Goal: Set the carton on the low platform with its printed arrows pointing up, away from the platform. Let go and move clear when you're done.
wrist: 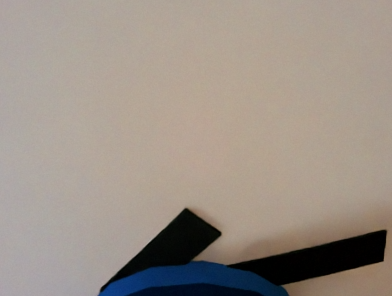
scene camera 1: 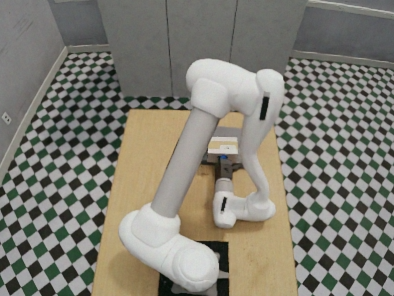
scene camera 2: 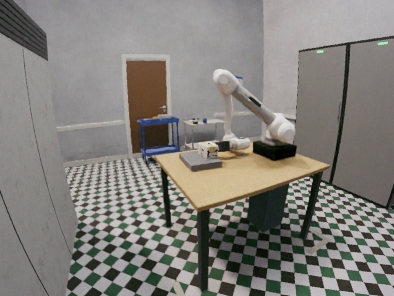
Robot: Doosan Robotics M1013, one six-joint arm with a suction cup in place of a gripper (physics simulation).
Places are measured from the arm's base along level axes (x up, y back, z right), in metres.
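Where they show: end effector, tool point: (wrist: 194,278) (scene camera 1: 223,155); arm's base, origin of the base link: (scene camera 2: 273,143).
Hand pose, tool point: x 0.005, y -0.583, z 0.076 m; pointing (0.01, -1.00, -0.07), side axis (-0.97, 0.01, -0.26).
Things, the pixels of their top centre, and the offset from my tool point. Level surfaces: height alone.
- carton, middle of its top: (wrist: 93,207) (scene camera 1: 222,144) (scene camera 2: 207,144) dz -0.006, dx +0.036, dy -0.039 m
- low grey platform, middle of its top: (scene camera 1: 220,142) (scene camera 2: 199,156) dz -0.013, dx -0.057, dy -0.116 m
- wooden table, its level: dx -0.105 m
The carton (scene camera 1: 223,146) (scene camera 2: 207,149) is white with a tan band, and small dark marks show on its sides. It is at the rear part of the low grey platform (scene camera 1: 224,131) (scene camera 2: 201,164), on it or very close above it. My suction cup (scene camera 1: 223,157) (wrist: 195,280) is level and pressed against the carton's robot-side face, holding it. That plain face fills the wrist view, with two dark strips beside the blue cup. The printed arrows are too small to read for direction, and the underside of the carton is hidden.
The wooden table (scene camera 1: 260,250) (scene camera 2: 250,175) bears the platform and the arm's black base (scene camera 1: 225,250) (scene camera 2: 274,150). The arm's links arch above the table. A blue cart (scene camera 2: 159,120) and a light cart stand behind, and grey cabinets (scene camera 1: 200,45) (scene camera 2: 322,110) stand around.
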